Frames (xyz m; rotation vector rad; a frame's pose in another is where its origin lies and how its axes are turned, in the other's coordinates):
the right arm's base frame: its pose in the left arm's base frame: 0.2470 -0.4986 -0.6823 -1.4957 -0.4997 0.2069
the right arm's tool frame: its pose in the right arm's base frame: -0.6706 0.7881 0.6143 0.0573 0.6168 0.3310
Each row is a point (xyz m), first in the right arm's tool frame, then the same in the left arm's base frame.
Working: the right arm's tool frame: its pose in the left arm's base frame: -0.4792 -0.1721 -1.5846 -1.4876 0.2474 0.0092

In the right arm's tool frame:
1: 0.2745 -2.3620 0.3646
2: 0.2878 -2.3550 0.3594
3: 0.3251 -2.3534 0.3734
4: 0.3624 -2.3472 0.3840
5: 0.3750 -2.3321 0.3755
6: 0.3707 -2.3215 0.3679
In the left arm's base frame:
1: 0.2187 -0.0605 0.7149
2: 0.2297 -0.0669 0.7054
3: 0.2680 -0.0584 0.6984
4: 0.3051 -0.0529 0.6867
5: 0.3136 -0.0618 0.6692
6: 0.3066 -0.0677 0.6590

